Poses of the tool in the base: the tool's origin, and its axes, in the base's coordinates. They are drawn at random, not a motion.
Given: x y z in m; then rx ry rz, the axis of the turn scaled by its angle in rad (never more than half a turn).
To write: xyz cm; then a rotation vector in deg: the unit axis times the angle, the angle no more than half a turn. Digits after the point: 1 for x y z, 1 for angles.
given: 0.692 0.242 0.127 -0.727 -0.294 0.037
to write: 69.2 24.2 12.7 -41.7 -16.8 2.1
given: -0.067 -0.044 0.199 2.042 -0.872 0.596
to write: -6.7 -4.4 19.9 117.0 -50.0 34.1
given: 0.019 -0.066 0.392 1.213 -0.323 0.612
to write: 1.9 -6.6 39.2 69.5 -18.5 35.1
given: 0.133 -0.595 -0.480 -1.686 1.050 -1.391
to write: 13.3 -59.5 -48.0 -96.6 60.2 -79.7
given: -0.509 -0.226 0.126 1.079 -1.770 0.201
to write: -50.9 -22.6 12.6 61.8 -101.4 11.5
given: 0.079 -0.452 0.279 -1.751 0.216 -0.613
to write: 7.9 -45.2 27.9 -100.3 12.4 -35.1
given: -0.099 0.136 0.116 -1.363 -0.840 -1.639
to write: -9.9 13.6 11.6 -78.1 -48.1 -93.9
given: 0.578 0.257 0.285 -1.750 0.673 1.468
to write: 57.8 25.7 28.5 -100.3 38.6 84.1
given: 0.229 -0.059 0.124 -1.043 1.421 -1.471
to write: 22.9 -5.9 12.4 -59.8 81.4 -84.3
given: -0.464 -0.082 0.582 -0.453 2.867 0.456
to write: -46.4 -8.2 58.2 -26.0 164.3 26.1
